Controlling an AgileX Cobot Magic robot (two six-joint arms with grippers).
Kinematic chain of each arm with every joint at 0, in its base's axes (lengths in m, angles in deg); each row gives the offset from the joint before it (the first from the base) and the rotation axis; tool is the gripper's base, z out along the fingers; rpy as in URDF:
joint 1: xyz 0 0 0.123 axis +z
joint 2: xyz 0 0 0 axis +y
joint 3: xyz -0.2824 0 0.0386 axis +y
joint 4: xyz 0.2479 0 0.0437 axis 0.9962 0 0.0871
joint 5: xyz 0 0 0 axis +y
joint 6: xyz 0.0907 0 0.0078 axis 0.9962 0 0.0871
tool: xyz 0 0 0 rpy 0 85 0
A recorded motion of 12 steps. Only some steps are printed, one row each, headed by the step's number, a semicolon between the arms.
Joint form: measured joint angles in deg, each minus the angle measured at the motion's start. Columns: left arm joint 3, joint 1, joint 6, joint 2, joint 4, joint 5; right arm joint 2, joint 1, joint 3, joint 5, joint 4, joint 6.
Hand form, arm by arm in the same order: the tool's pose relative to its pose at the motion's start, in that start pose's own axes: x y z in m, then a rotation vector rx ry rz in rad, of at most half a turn. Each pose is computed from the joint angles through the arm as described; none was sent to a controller.
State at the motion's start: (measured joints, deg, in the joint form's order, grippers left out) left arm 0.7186 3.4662 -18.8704 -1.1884 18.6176 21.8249; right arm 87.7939 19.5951 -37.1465 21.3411 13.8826 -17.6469
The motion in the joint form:
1: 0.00 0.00 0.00 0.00 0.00 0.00; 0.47 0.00 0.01 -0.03 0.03 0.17
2: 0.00 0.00 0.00 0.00 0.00 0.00; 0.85 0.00 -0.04 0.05 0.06 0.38
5: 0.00 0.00 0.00 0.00 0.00 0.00; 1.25 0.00 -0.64 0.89 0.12 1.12
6: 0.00 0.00 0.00 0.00 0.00 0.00; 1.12 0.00 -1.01 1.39 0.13 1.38
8: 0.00 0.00 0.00 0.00 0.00 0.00; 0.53 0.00 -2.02 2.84 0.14 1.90
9: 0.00 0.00 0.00 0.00 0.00 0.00; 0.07 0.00 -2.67 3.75 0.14 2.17
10: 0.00 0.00 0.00 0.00 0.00 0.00; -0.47 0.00 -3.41 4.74 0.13 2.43
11: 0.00 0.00 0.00 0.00 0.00 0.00; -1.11 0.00 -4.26 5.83 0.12 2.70
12: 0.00 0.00 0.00 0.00 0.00 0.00; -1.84 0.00 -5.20 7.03 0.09 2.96
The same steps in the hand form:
1: 0.0000 0.0000 0.0000 0.0000 0.0000 0.0000; 0.0006 -0.0001 0.0020 -0.0007 0.0078 0.0042
2: 0.0000 0.0000 0.0000 0.0000 0.0000 0.0000; 0.0009 -0.0002 0.0036 -0.0017 0.0148 0.0088
5: 0.0000 0.0000 0.0000 0.0000 0.0000 0.0000; -0.0007 0.0000 0.0042 -0.0061 0.0252 0.0224
6: 0.0000 0.0000 0.0000 0.0000 0.0000 0.0000; -0.0021 0.0001 0.0029 -0.0080 0.0249 0.0264
8: 0.0000 0.0000 0.0000 0.0000 0.0000 0.0000; -0.0062 0.0007 -0.0017 -0.0134 0.0214 0.0330
9: 0.0000 0.0000 0.0000 0.0000 0.0000 0.0000; -0.0089 0.0011 -0.0050 -0.0167 0.0174 0.0358
10: 0.0000 0.0000 0.0000 0.0000 0.0000 0.0000; -0.0120 0.0016 -0.0090 -0.0200 0.0118 0.0379
11: 0.0000 0.0000 0.0000 0.0000 0.0000 0.0000; -0.0156 0.0021 -0.0139 -0.0236 0.0043 0.0398
12: 0.0000 0.0000 0.0000 0.0000 0.0000 0.0000; -0.0194 0.0026 -0.0194 -0.0273 -0.0044 0.0407

